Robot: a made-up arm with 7 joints. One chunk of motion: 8 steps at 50 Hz.
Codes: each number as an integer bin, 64 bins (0 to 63) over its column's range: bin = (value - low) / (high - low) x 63, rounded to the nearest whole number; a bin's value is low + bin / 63 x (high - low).
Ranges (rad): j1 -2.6..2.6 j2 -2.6..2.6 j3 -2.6..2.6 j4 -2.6..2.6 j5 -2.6..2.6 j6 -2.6..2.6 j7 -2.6..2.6
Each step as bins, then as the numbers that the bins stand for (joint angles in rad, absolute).
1 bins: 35 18 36 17 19 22 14
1 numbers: 0.2889 -1.1143 0.3714 -1.1968 -1.0317 -0.7841 -1.4444
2 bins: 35 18 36 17 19 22 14
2 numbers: 0.2889 -1.1143 0.3714 -1.1968 -1.0317 -0.7841 -1.4444
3 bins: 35 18 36 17 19 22 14
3 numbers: 0.2889 -1.1143 0.3714 -1.1968 -1.0317 -0.7841 -1.4444
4 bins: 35 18 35 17 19 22 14
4 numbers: 0.2889 -1.1143 0.2889 -1.1968 -1.0317 -0.7841 -1.4444
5 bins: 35 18 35 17 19 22 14
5 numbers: 0.2889 -1.1143 0.2889 -1.1968 -1.0317 -0.7841 -1.4444
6 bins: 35 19 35 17 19 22 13
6 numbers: 0.2889 -1.0317 0.2889 -1.1968 -1.0317 -0.7841 -1.5270
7 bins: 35 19 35 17 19 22 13
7 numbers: 0.2889 -1.0317 0.2889 -1.1968 -1.0317 -0.7841 -1.5270
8 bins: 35 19 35 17 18 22 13
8 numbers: 0.2889 -1.0317 0.2889 -1.1968 -1.1143 -0.7841 -1.5270
